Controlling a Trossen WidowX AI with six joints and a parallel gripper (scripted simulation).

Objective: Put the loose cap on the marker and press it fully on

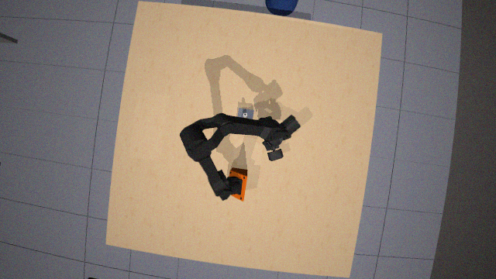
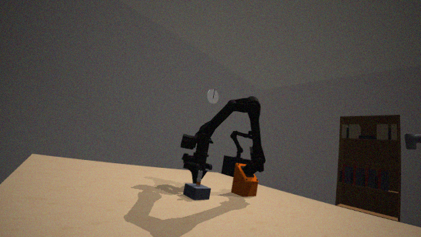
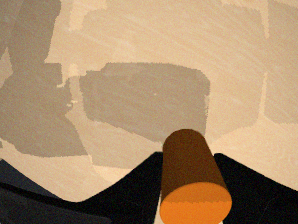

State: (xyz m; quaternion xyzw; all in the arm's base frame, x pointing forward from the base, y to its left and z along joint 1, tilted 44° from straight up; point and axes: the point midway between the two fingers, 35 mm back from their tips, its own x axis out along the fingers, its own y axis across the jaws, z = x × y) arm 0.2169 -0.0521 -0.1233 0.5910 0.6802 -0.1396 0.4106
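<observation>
Now: gripper tip 90 mm short of the holder block, 120 mm to the right of it and 10 mm below it. The rest, counted from my gripper tip: orange cap: 10 mm above.
</observation>
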